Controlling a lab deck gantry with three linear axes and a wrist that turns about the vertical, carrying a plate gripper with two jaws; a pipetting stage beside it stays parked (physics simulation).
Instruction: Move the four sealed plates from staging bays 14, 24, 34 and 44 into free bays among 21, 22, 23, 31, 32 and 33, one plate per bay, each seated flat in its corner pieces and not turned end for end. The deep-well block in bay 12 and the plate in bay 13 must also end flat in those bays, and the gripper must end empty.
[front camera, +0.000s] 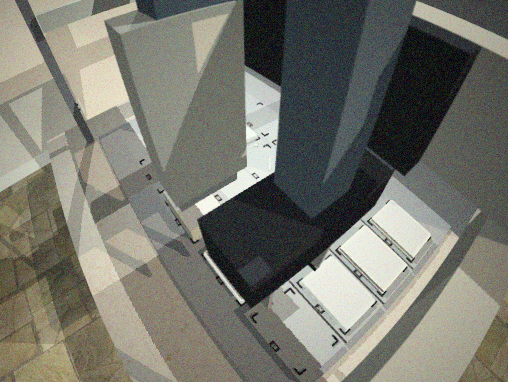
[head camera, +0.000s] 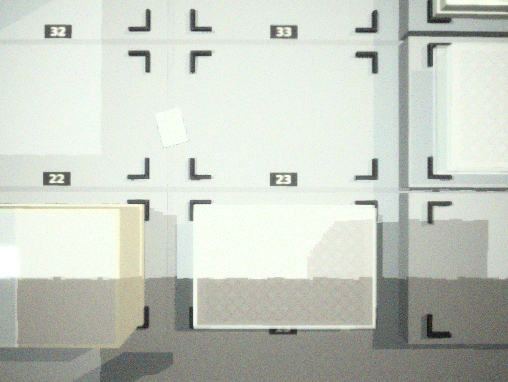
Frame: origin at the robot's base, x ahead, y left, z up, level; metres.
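Seen in the pictures: robot's base, origin of its link: (front camera: 140, 162).
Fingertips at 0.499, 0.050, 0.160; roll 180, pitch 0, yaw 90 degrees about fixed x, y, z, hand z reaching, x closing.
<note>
Pixels of each thing's top centre, then the offset from my fingertips to it, as dx, dy, dz. "pt": a spot on its surface instead.
- bay 24, a spot on its surface: (head camera: 477, 110) pt +0.014, +0.098, -0.131
- bay 34, a spot on its surface: (head camera: 477, 6) pt +0.016, +0.166, -0.133
- bay 44, a spot on its surface: (front camera: 401, 227) pt +0.056, +0.311, -0.131
- bay 13, a spot on its surface: (head camera: 284, 265) pt -0.108, -0.005, -0.145
- cream deep-well block, centre of its top: (head camera: 14, 278) (front camera: 192, 200) -0.271, -0.007, -0.118
- white plate corner, a spot on its surface: (front camera: 251, 134) pt -0.383, +0.235, -0.145
- small white card, centre of its top: (head camera: 171, 127) -0.188, +0.091, -0.159
My gripper's black body (front camera: 280, 240) hangs high over the deck near bays 13 and 14. Its jaws are hidden beneath it, and they do not show in the head view, so their opening cannot be read. The staging plates sit in bay 24 (front camera: 337, 292) (head camera: 477, 110), bay 34 (front camera: 375, 255) (head camera: 477, 6) and bay 44 (front camera: 401, 227). Bay 14 holds no plate. The plate in bay 13 (head camera: 284, 265) (front camera: 222, 277) looks flat. The cream deep-well block (head camera: 70, 280) stands in bay 12. Bays 23 and 33 show no plate. A white plate corner (front camera: 251, 134) shows around bay 31, mostly hidden.
The grey parked pipetting stage (front camera: 200, 110) and the gripper's blue column (front camera: 325, 100) hide much of the deck in the front view. A small white card (head camera: 171, 128) lies between bays 22 and 23. A dark box (front camera: 425, 90) hangs behind the column.
</note>
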